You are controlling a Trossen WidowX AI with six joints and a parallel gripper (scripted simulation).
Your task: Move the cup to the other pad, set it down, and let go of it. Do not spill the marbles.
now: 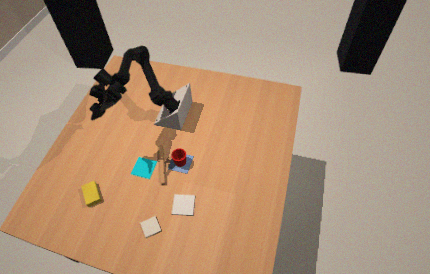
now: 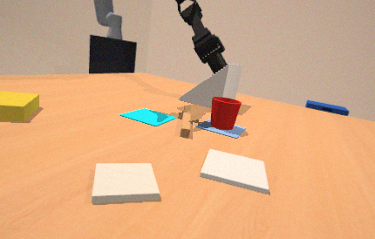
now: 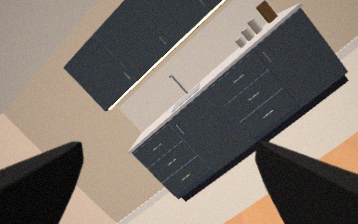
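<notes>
Right now my gripper tip is 6 cm past the red cup, 29 cm to the right of it and 37 cm above it. Round my gripper tip: green marble: 6 cm behind, 30 cm to the left, 40 cm below; low wooden bar: 3 cm behind, 20 cm to the left, 41 cm below; light blue pad: 6 cm behind, 29 cm to the left, 42 cm below.
</notes>
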